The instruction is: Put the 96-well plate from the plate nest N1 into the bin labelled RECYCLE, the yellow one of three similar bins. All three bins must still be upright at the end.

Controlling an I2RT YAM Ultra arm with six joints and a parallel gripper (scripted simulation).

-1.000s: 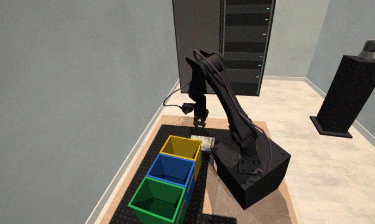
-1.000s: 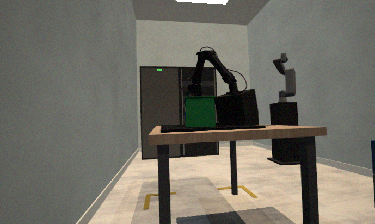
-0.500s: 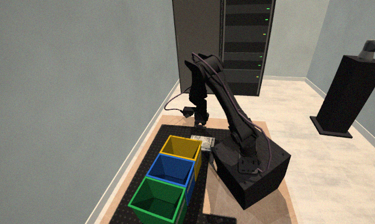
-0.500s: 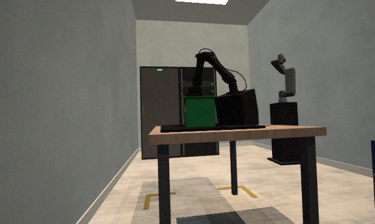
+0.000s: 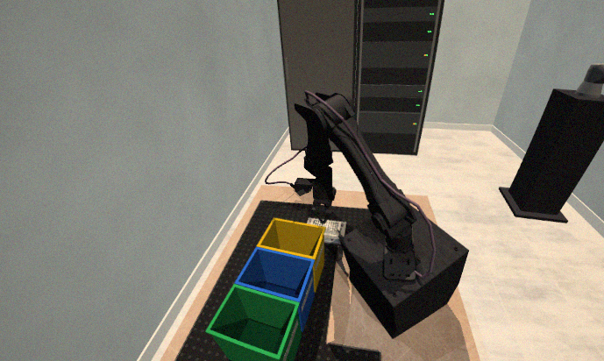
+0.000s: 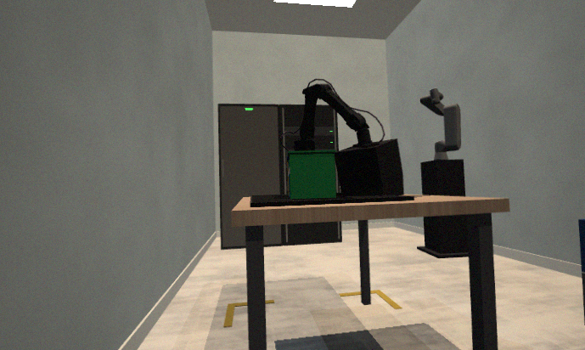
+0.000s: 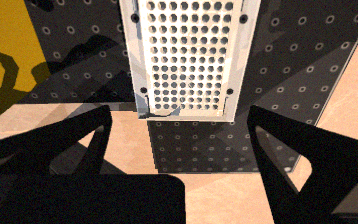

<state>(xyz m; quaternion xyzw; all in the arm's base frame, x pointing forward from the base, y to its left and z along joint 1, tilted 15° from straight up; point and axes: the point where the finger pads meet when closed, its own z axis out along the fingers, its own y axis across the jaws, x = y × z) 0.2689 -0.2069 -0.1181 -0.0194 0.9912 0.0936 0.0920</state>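
Right now the white 96-well plate is 9 cm below my hand and 1 cm to the right of it. Also, from my hand: yellow bin: 21 cm to the left, 6 cm ahead, 2 cm below; then blue bin: 34 cm to the left, 6 cm ahead, 2 cm below; then plate nest N1: 10 cm below, 1 cm to the right.
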